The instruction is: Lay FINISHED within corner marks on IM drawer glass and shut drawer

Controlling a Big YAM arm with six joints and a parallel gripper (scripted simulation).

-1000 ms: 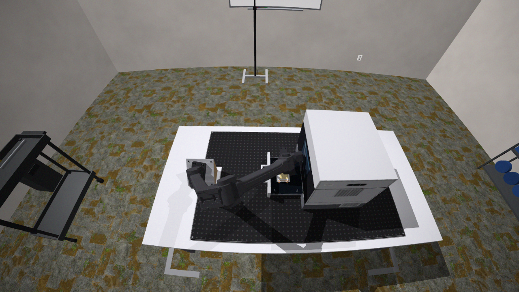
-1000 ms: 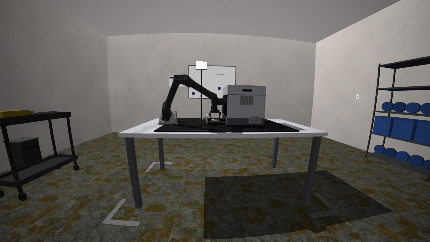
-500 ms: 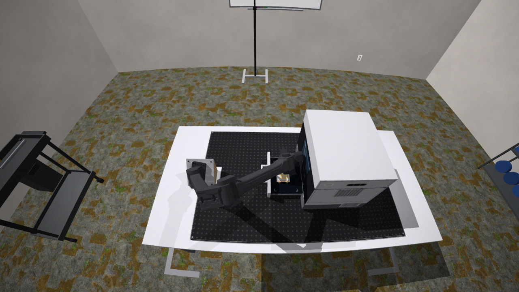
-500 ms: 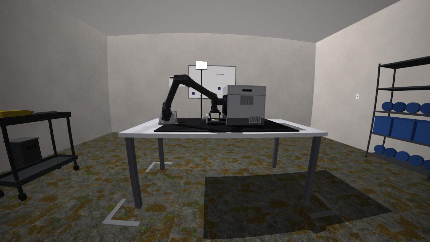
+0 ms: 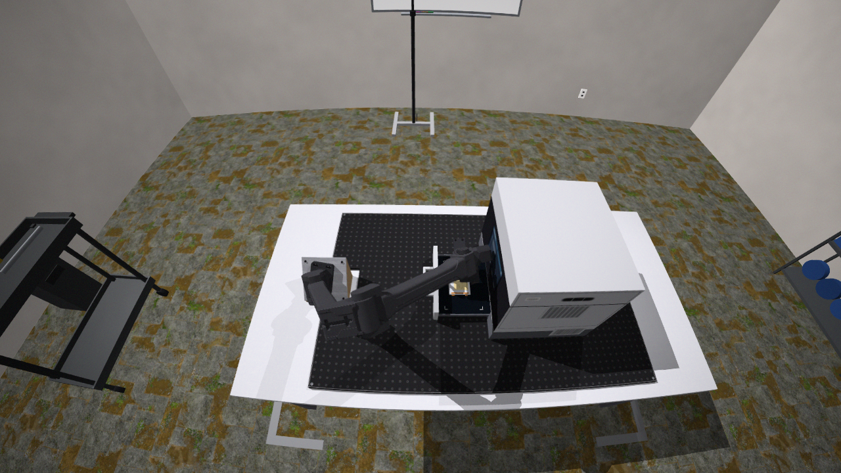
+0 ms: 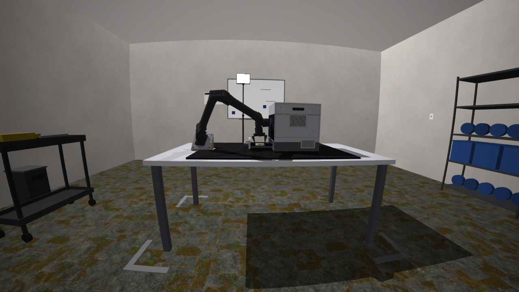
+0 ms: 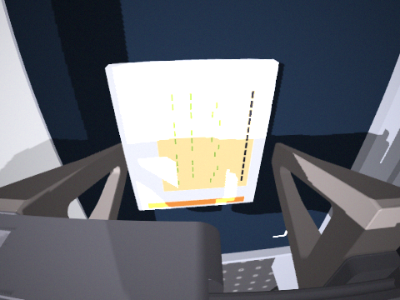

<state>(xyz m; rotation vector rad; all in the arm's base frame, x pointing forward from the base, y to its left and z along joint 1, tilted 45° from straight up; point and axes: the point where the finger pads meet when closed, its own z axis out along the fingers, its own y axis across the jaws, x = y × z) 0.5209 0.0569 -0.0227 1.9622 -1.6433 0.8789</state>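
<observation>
My hand is 1 cm to the left of the finished cassette and 1 cm above it. The rest, counted from my hand: imager drawer 2 cm ahead.
</observation>
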